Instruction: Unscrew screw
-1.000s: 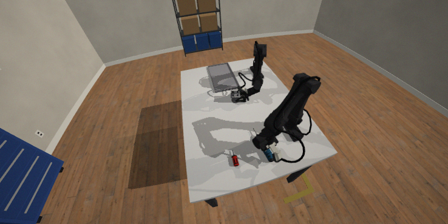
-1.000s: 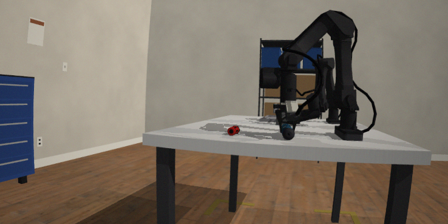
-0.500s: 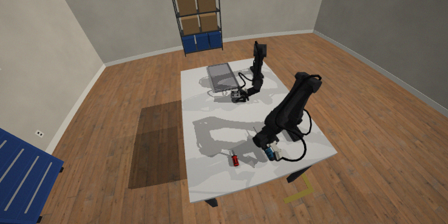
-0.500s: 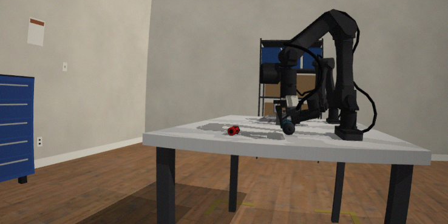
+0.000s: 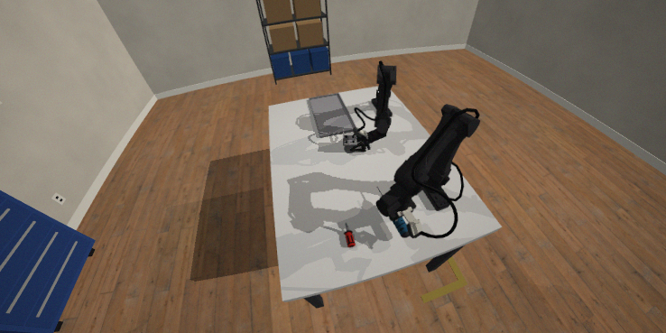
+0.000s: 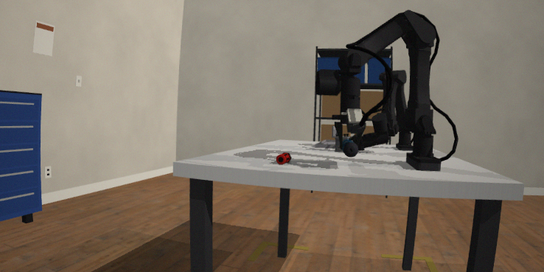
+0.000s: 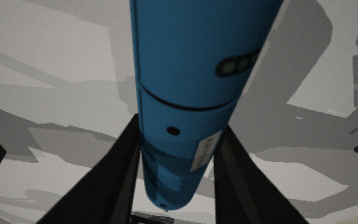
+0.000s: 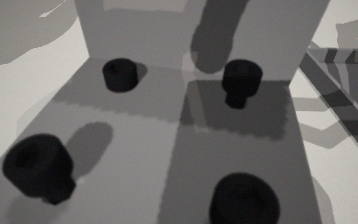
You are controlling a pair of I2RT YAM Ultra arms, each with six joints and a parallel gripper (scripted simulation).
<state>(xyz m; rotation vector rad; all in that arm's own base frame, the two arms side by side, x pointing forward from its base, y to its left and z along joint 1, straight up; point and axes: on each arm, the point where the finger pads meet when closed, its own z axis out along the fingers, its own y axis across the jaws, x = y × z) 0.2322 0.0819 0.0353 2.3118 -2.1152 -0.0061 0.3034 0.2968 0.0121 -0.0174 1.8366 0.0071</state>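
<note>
My right gripper is now 1 cm below the joint module. Round my right hand: bit (32 cm to the left, 5 cm behind, 3 cm above); then flat grey tray (34 cm to the right, 4 cm ahead, 2 cm below); then grey bracket (5 cm above).
</note>
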